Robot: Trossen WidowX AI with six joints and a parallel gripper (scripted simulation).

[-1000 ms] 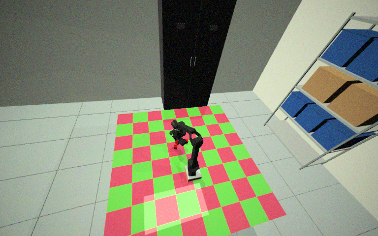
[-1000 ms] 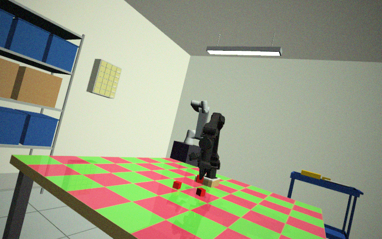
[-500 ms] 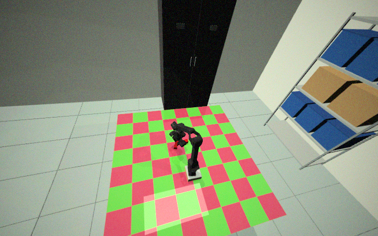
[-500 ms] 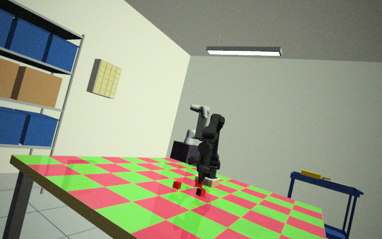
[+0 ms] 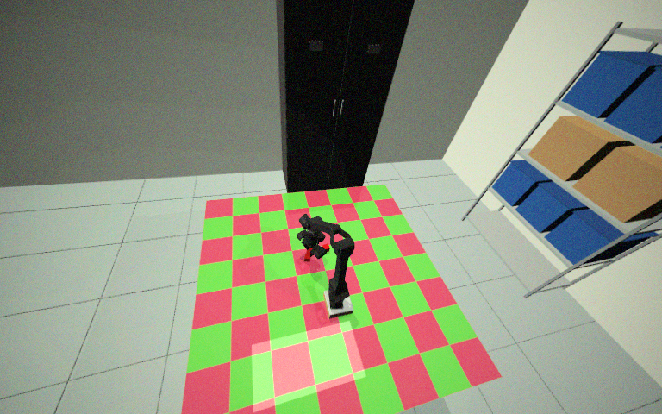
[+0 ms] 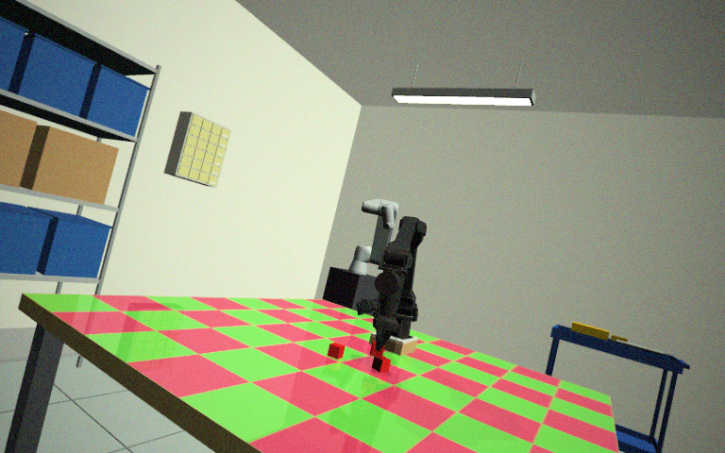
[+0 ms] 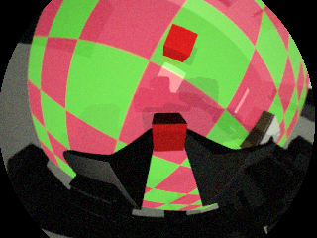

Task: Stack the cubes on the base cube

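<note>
Now: the red cube right at my gripper tip.
</note>
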